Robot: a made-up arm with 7 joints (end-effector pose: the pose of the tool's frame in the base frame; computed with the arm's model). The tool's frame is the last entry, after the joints.
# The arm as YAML. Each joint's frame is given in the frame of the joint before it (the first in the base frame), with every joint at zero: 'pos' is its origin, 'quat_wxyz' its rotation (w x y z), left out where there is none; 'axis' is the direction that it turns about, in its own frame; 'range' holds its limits. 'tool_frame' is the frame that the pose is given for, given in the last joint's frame.
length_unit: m
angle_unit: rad
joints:
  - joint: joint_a
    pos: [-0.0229, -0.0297, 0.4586]
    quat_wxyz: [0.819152, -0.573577, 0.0, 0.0]
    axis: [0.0, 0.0, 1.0]
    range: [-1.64, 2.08]
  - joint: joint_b
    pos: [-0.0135, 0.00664, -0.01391]
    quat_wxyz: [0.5, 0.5, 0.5, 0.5]
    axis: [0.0, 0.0, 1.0]
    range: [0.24, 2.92]
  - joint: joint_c
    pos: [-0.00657, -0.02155, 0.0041]
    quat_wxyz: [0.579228, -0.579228, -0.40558, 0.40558]
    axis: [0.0, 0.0, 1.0]
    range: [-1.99, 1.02]
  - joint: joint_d
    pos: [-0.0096, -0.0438, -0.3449]
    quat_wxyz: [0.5, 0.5, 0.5, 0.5]
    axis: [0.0, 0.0, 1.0]
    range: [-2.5, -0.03]
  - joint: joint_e
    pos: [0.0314, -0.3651, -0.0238]
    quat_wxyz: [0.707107, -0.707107, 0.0, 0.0]
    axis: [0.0, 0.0, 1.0]
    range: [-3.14, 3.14]
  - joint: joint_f
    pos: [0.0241, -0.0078, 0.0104]
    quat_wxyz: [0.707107, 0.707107, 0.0, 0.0]
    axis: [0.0, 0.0, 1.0]
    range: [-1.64, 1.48]
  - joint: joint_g
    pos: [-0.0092, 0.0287, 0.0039]
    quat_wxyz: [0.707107, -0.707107, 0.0, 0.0]
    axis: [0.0, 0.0, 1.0]
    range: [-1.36, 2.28]
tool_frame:
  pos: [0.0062, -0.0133, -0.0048]
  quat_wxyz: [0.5, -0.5, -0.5, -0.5]
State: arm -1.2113 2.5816 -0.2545 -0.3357 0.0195 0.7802 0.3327
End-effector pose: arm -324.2 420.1 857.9 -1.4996 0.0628 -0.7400
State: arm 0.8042 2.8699 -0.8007 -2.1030 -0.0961 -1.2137 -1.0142
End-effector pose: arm 157.8 361.5 432.1 -2.0009 -0.6242 0.5837
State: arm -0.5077 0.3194 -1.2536 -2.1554 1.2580 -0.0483 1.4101
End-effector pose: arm 110.5 -343.7 180.9 0.5092 0.3699 1.5471
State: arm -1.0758 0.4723 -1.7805 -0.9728 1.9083 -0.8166 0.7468
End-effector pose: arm 437.5 -118.8 -23.0 -0.5640 0.0254 2.5850
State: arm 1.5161 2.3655 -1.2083 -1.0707 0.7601 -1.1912 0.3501
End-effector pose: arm -72.6 604.6 629.0 1.0061 -1.0662 -0.1994
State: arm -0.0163 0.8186 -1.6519 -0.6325 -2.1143 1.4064 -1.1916
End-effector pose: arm -88.2 252.3 -195.9 0.2377 -0.2960 2.5654
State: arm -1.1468 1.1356 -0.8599 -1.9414 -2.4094 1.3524 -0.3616
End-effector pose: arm 437.3 -123.8 436.0 -0.3970 0.7156 0.6436
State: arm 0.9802 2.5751 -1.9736 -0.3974 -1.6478 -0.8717 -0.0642
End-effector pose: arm 144.3 482.9 857.3 -0.9145 1.4804 -1.0796
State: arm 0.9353 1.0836 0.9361 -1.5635 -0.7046 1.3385 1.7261
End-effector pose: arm 39.0 475.6 366.2 -1.4841 0.5167 -1.1354
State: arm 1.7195 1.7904 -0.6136 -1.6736 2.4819 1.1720 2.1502
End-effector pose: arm -386.4 322.9 331.2 -1.8359 -0.1477 1.0163
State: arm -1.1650 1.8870 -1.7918 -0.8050 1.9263 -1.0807 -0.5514
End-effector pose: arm 178.1 603.2 430.8 -2.6218 0.8285 -2.6758
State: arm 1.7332 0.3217 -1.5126 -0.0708 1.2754 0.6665 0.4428
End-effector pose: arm -695.4 -149.4 582.3 2.1923 0.7736 0.2579
